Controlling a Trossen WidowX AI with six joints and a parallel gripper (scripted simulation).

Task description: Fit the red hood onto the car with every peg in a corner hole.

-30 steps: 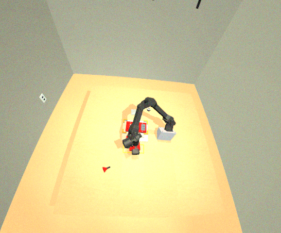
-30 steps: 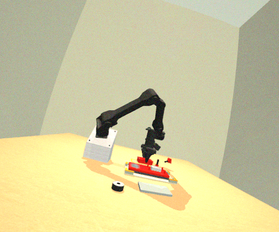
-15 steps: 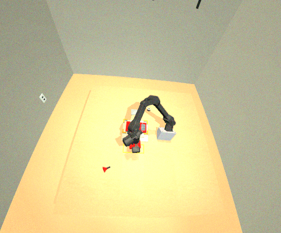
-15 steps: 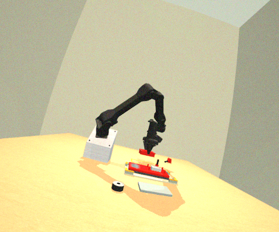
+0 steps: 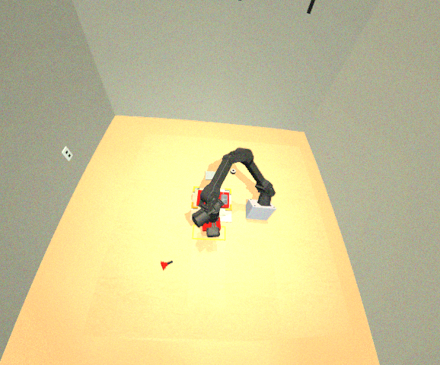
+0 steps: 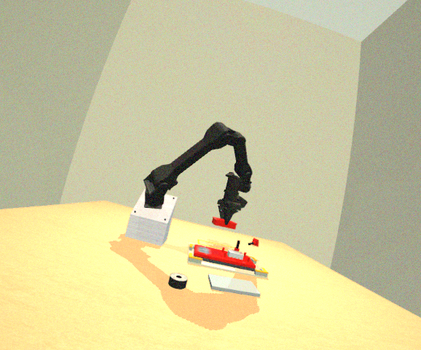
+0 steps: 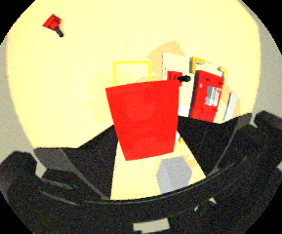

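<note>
Right now my gripper tip is 1 cm short of the grey engine block, 20 cm to the left of it and 8 cm above it. Round my gripper tip: black wheel (19 cm behind, 42 cm to the right, 10 cm below); then red hood (right at my gripper tip).
</note>
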